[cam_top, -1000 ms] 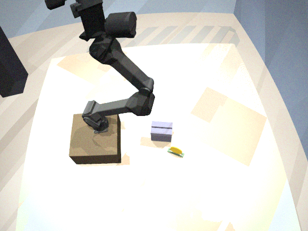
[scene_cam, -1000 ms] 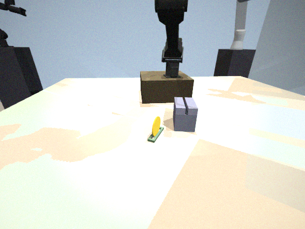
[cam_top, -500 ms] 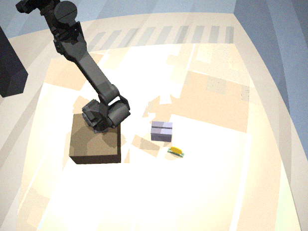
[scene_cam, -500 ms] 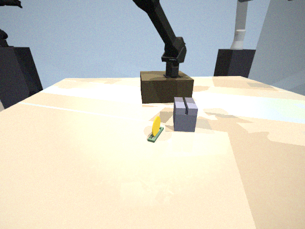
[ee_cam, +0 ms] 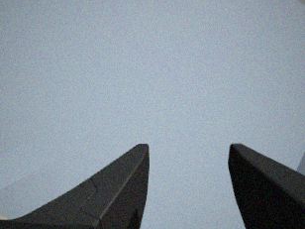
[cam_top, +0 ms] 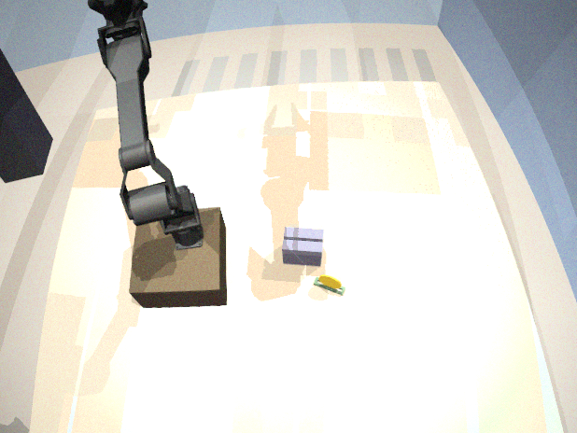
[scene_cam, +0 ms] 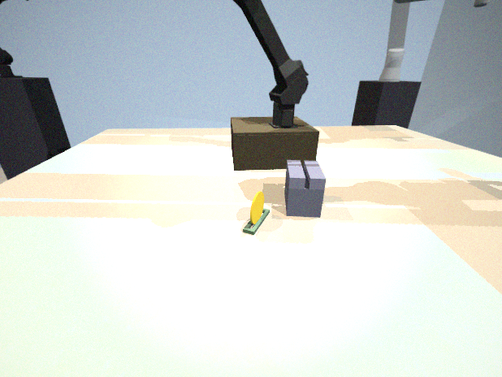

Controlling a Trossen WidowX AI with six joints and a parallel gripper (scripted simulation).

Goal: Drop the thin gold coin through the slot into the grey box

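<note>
Now: the gold coin 32 cm ahead of my gripper tip, 43 cm to the right of it and 64 cm below it.
</note>
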